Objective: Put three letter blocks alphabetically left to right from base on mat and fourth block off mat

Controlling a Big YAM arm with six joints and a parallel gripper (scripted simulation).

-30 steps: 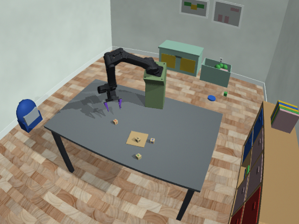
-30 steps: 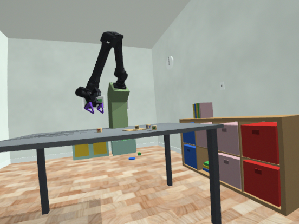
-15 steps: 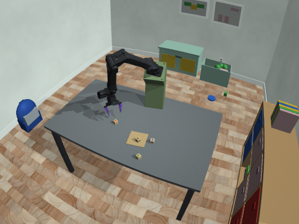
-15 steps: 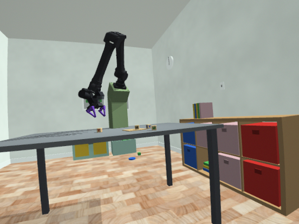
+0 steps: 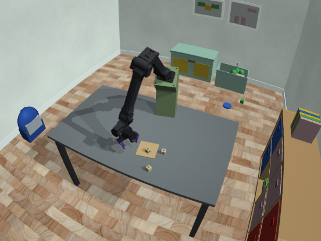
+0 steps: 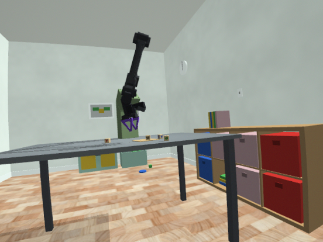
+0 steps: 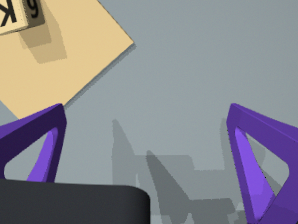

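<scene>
The wooden block is 110 mm to the left of my hand, 60 mm below it and 60 mm behind it. From my hand the other things lie so: mat (90 mm to the left, 80 mm below, 80 mm behind).
</scene>
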